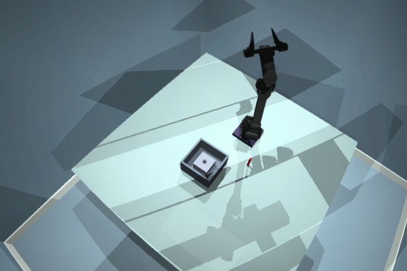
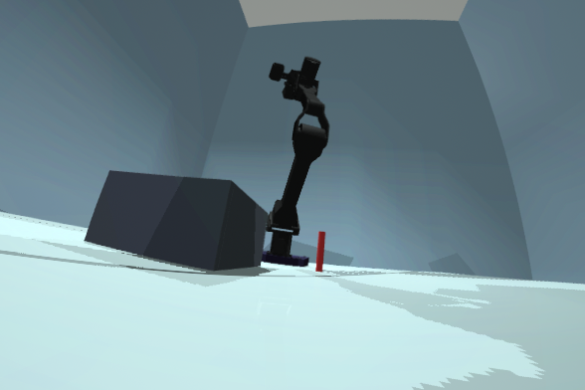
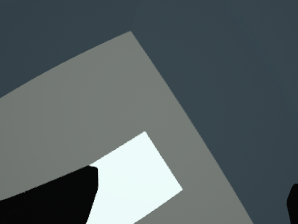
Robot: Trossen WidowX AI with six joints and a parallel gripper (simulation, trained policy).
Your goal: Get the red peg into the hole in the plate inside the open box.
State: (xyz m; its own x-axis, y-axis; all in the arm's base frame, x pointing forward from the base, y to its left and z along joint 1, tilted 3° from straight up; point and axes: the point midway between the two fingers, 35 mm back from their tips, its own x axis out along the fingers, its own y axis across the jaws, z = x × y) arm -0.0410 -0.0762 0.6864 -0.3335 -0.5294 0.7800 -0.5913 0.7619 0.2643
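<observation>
My gripper tip is 19 cm short of the red peg, 19 cm to the right of it and 70 cm above it. The rest, counted from my gripper tip: dark box 34 cm ahead, 2 cm to the right, 71 cm below; plate 34 cm ahead, 2 cm to the right, 69 cm below.
</observation>
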